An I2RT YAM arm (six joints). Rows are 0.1 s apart.
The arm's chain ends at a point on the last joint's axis. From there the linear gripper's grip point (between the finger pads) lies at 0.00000 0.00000 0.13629 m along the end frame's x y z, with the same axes.
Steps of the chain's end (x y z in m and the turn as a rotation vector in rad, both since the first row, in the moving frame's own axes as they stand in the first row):
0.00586, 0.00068, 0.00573, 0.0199, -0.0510, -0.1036
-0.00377, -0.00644, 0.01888, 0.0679, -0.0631, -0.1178
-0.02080, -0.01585, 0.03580, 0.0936, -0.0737, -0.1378
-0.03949, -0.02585, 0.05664, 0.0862, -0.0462, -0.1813
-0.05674, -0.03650, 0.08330, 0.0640, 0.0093, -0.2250
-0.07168, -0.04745, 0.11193, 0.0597, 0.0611, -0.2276
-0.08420, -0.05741, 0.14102, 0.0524, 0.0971, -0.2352
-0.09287, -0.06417, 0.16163, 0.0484, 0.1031, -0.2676
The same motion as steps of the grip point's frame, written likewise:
-0.00122, -0.00167, 0.00553, 0.0199, -0.0510, -0.1036
-0.01288, -0.01515, 0.01830, 0.0679, -0.0631, -0.1178
-0.03167, -0.02785, 0.03484, 0.0936, -0.0737, -0.1378
-0.04680, -0.03695, 0.05599, 0.0862, -0.0462, -0.1813
-0.05646, -0.04529, 0.08302, 0.0640, 0.0093, -0.2250
-0.06436, -0.05645, 0.11144, 0.0597, 0.0611, -0.2276
-0.07195, -0.06602, 0.14020, 0.0524, 0.0971, -0.2352
-0.07989, -0.07254, 0.16075, 0.0484, 0.1031, -0.2676

